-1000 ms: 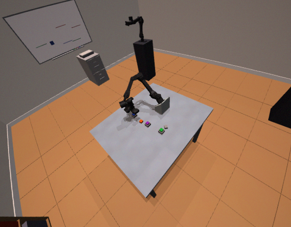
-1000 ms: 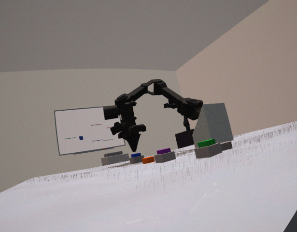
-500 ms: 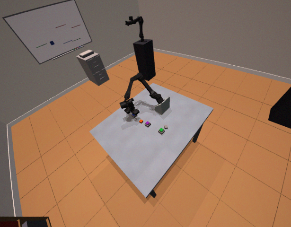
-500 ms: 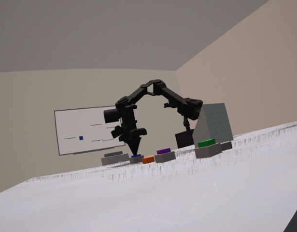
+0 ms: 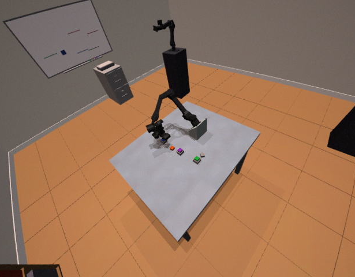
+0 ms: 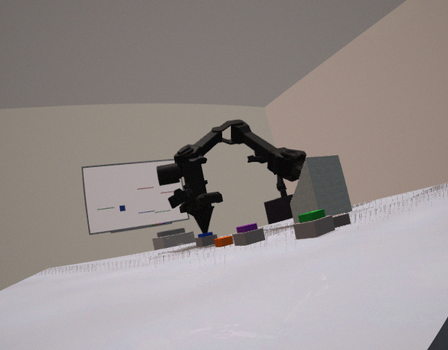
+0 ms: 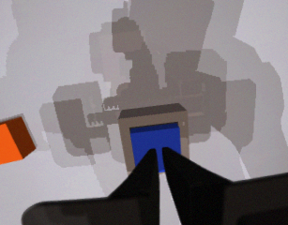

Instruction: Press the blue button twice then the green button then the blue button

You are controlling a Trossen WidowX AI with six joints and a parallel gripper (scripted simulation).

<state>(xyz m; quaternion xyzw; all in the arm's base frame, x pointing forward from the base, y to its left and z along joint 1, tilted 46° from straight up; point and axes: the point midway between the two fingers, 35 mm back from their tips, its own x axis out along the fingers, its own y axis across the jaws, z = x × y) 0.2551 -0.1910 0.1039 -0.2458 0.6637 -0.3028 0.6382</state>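
Now: gripper tip 1 cm above the blue button. Also, from my gripper tip: orange block 13 cm to the left, 2 cm below, 2 cm ahead; then green button 38 cm to the left, 1 cm behind; then purple button 21 cm to the left, 1 cm ahead.
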